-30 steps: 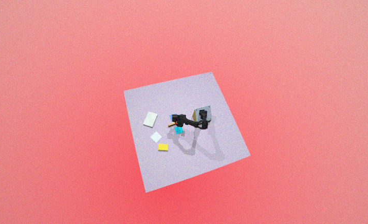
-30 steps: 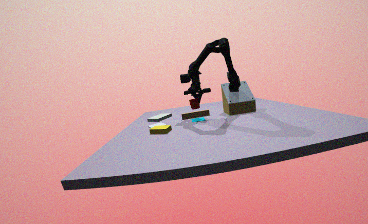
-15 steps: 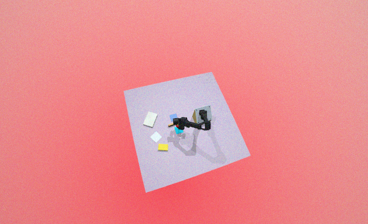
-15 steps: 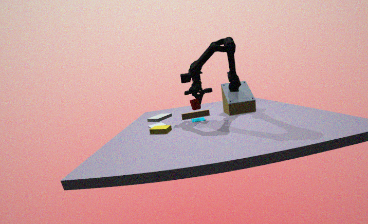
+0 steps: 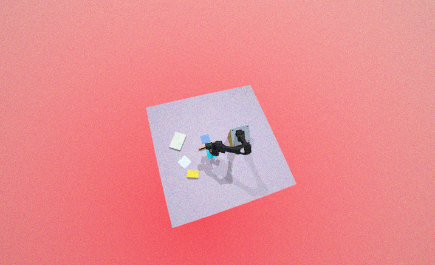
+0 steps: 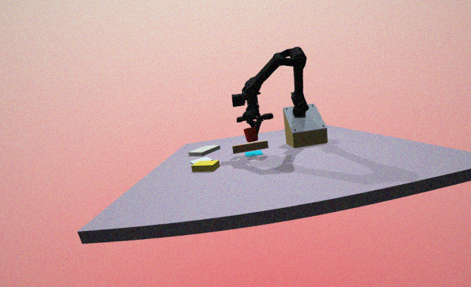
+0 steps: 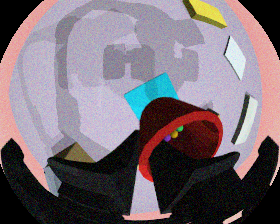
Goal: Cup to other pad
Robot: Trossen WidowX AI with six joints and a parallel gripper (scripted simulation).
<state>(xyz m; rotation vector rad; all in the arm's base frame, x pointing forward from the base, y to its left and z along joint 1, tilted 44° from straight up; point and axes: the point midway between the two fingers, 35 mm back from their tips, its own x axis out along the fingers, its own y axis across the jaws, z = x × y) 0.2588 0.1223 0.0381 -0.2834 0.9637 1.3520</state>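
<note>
My gripper tip is now 110 mm above the cyan pad, 30 mm short of it and 10 mm to the left of it. The rest, counted from my gripper tip: red cup: 30 mm ahead, 20 mm to the right; yellow block: 260 mm ahead, 160 mm to the left, 90 mm below; light blue pad: 180 mm to the right, 110 mm below, 60 mm ahead.
</note>
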